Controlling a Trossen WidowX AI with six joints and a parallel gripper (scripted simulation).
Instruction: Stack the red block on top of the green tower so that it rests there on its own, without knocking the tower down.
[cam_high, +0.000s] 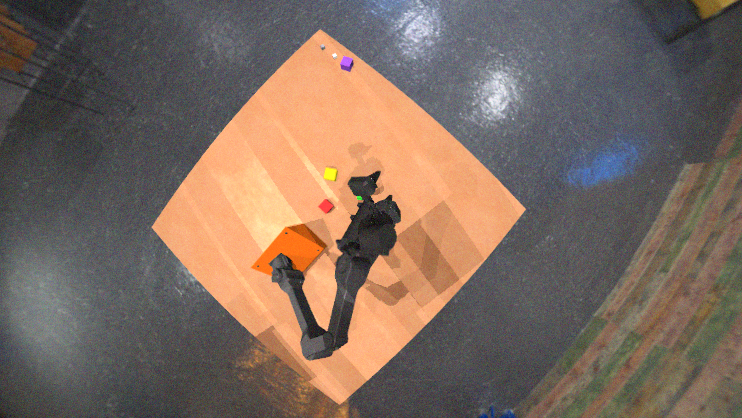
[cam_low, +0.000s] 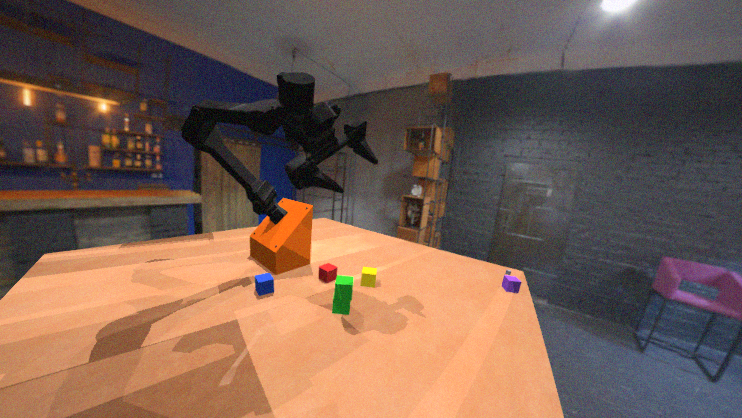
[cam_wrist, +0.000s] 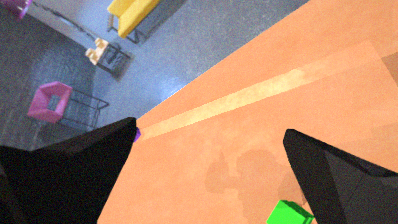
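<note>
My gripper tip is now 310 mm above the red block, 210 mm past it and 100 mm to the right of it. From my gripper tip the other things lie so: yellow block: 310 mm below, 190 mm to the left, 110 mm behind; then blue block: 310 mm below, 250 mm behind, 90 mm to the right; then purple block: 540 mm to the left, 310 mm below, 270 mm ahead.
</note>
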